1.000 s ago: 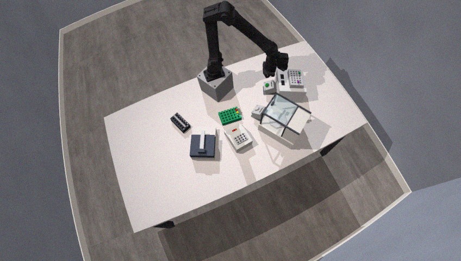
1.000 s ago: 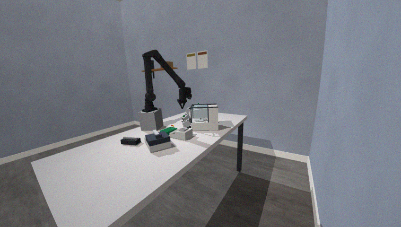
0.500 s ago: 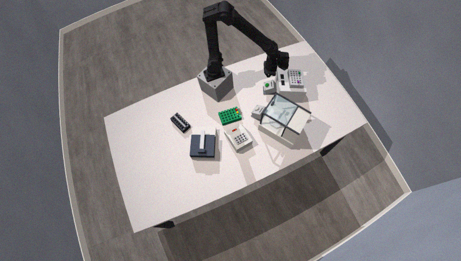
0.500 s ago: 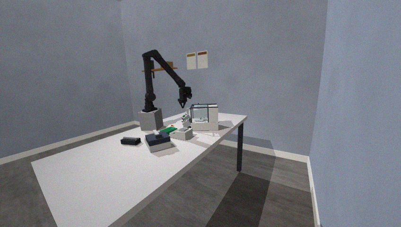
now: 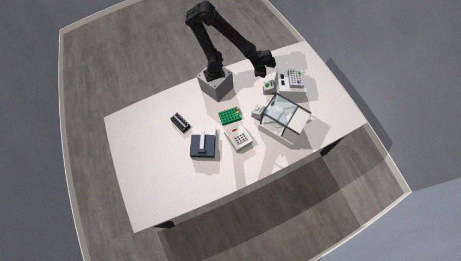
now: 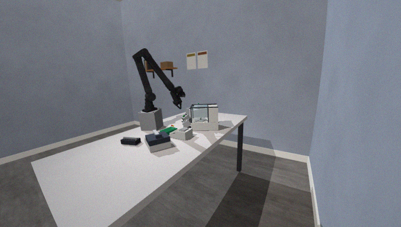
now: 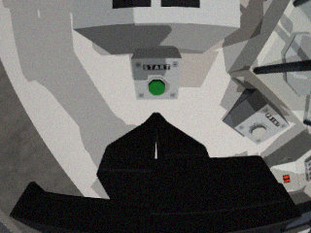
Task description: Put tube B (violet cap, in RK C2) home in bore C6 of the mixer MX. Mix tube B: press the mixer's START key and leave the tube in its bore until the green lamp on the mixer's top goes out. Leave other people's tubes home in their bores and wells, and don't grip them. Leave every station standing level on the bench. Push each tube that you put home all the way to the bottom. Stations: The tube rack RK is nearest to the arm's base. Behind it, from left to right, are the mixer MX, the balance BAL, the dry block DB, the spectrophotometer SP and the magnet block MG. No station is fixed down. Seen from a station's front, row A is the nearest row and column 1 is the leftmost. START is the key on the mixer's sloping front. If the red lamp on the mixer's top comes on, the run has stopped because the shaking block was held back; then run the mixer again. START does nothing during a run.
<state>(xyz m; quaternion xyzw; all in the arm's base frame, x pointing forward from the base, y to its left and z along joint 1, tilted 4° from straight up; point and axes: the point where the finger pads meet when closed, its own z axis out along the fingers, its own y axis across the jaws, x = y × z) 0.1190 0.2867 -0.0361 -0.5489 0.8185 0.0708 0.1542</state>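
Now: the green start key 10 mm ahead of my hand, 30 mm to the left of it and 90 mm below it. Also, from my hand: violet-capped tube B 120 mm ahead, 180 mm to the left; grey bore block 80 mm ahead, 190 mm to the left, 10 mm below; red-capped tube 110 mm ahead, 230 mm to the right, 130 mm below.
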